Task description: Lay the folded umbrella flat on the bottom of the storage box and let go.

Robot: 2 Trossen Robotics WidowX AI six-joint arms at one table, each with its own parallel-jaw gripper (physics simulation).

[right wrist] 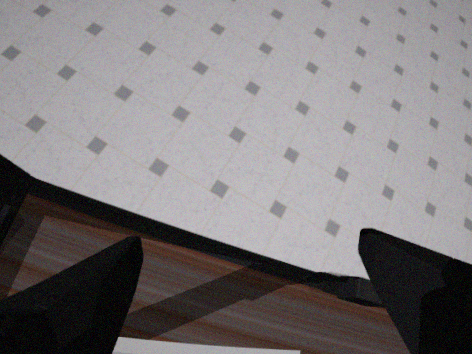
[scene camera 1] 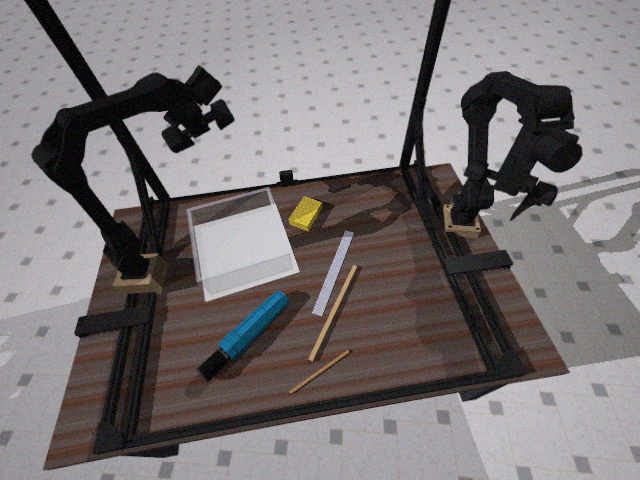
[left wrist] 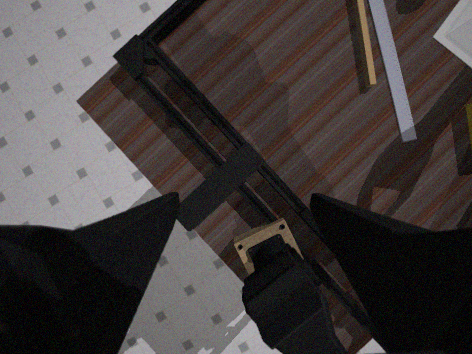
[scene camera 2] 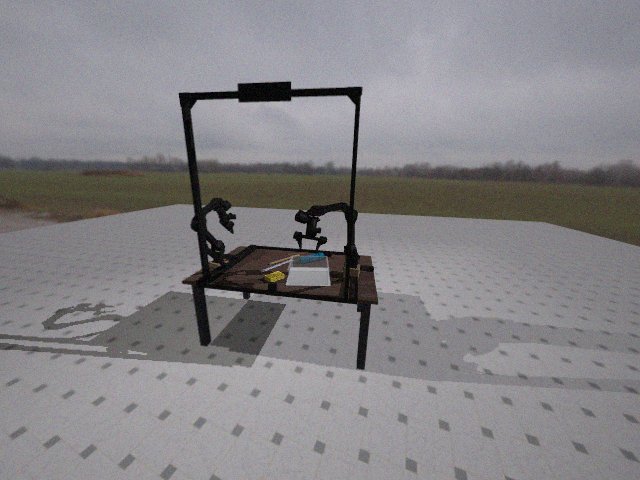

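Observation:
The folded umbrella (scene camera 1: 254,324) (scene camera 2: 312,257), blue with a black handle, lies on the table below the storage box in scene camera 1, apart from it. The low, clear-walled storage box (scene camera 1: 241,243) (scene camera 2: 308,276) has a white bottom with nothing on it. A corner of the box (left wrist: 459,36) shows in the left wrist view, and a strip of its edge (right wrist: 205,346) in the right wrist view. My right gripper (scene camera 1: 201,129) (scene camera 2: 309,248) (right wrist: 251,244) is open and empty, high above the table. My left gripper (left wrist: 245,199) is open and empty, near its own arm's base.
A yellow block (scene camera 1: 306,213) (scene camera 2: 274,276) lies beside the box. A pale flat strip (scene camera 1: 333,273) (left wrist: 392,70), a wooden stick (scene camera 1: 333,313) (left wrist: 367,45) and a shorter thin stick (scene camera 1: 320,371) lie right of the umbrella in scene camera 1. Black rails and upright posts frame the table.

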